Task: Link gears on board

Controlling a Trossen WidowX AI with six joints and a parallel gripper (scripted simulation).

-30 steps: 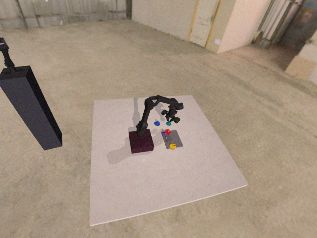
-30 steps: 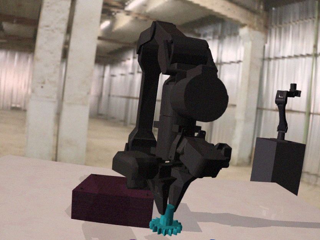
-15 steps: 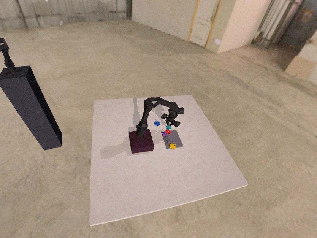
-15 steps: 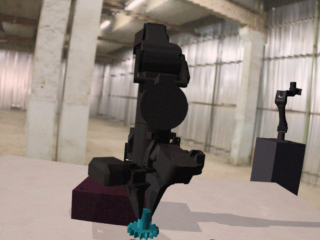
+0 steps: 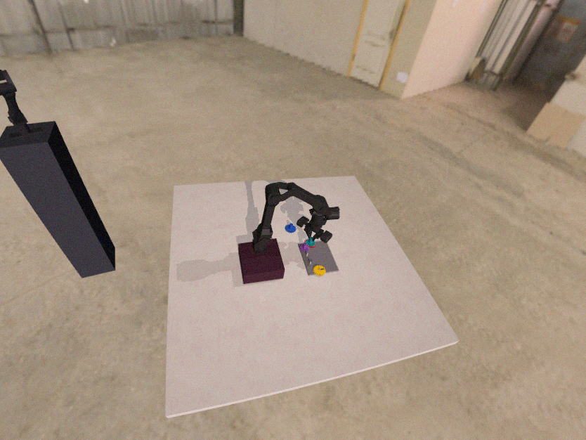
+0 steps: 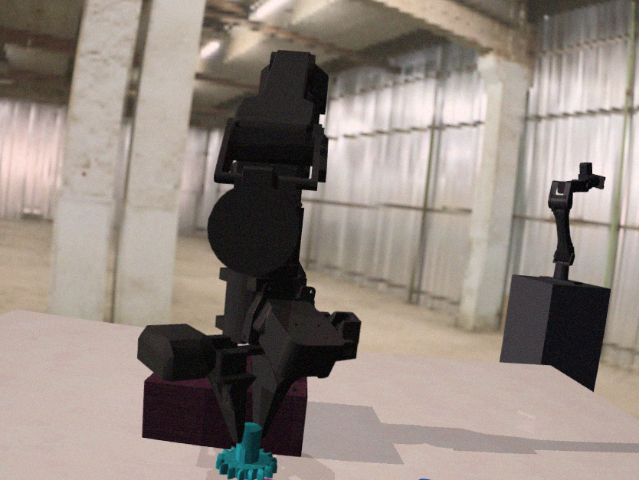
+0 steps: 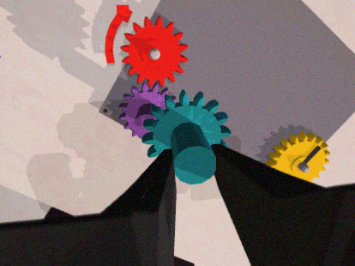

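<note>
Now: the purple gear 20 mm behind my gripper tip, 20 mm to the left of it and 80 mm below it. Round my gripper tip: teal gear: 10 mm below; yellow gear: 10 mm behind, 140 mm to the right, 80 mm below; red gear: 30 mm ahead, 40 mm to the left, 80 mm below.
</note>
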